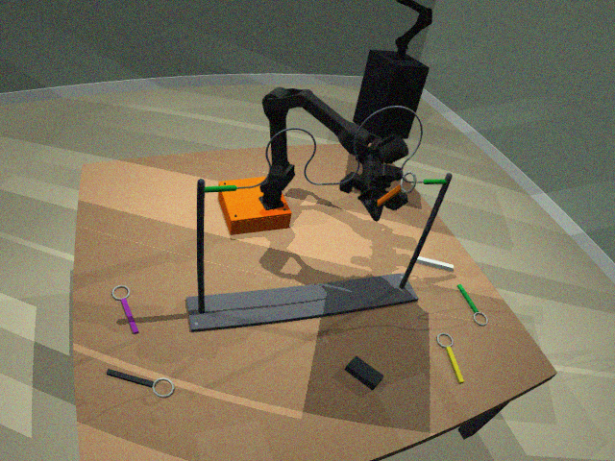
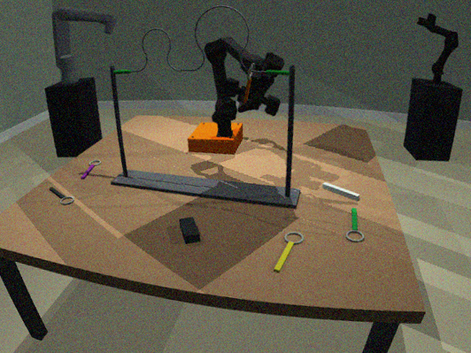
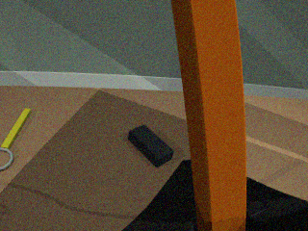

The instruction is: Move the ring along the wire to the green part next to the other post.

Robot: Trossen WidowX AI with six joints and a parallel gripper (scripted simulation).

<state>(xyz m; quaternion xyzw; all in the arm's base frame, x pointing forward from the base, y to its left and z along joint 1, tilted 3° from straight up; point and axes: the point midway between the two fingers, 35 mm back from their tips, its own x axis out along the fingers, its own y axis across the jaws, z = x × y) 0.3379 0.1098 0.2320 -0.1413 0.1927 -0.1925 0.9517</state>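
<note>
Now: the ring with orange handle 3 cm to the left of my gripper tip and 9 cm above it. The rest, counted from my gripper tip: white bar (34 cm to the left, 26 cm below); then yellow-handled ring (30 cm ahead, 15 cm to the left, 27 cm below); then dark block (25 cm ahead, 12 cm to the right, 26 cm below).
</note>
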